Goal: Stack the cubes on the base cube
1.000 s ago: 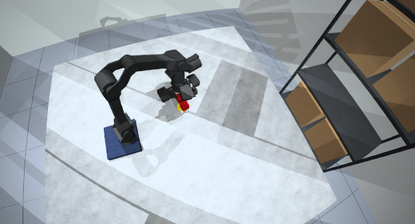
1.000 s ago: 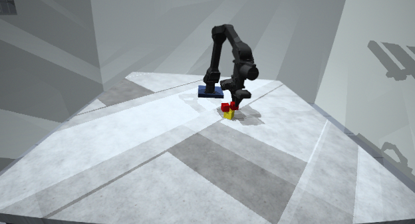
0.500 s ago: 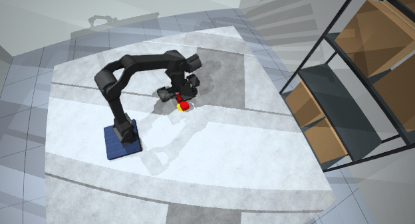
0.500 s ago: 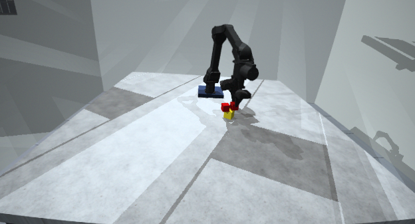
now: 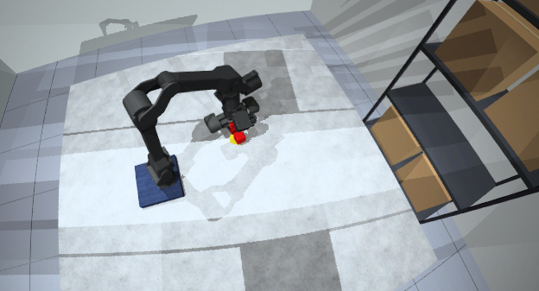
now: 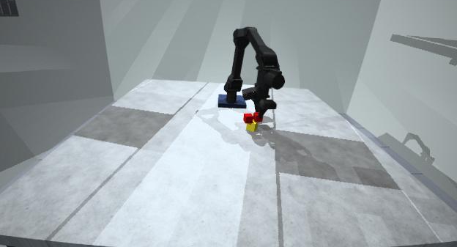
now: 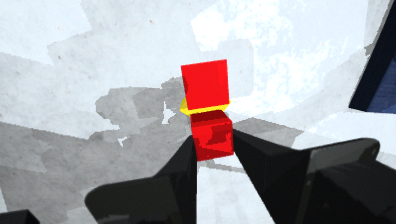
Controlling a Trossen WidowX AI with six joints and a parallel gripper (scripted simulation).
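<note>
My gripper tip is 40 mm above the yellow base cube and 20 mm to the left of it.
</note>
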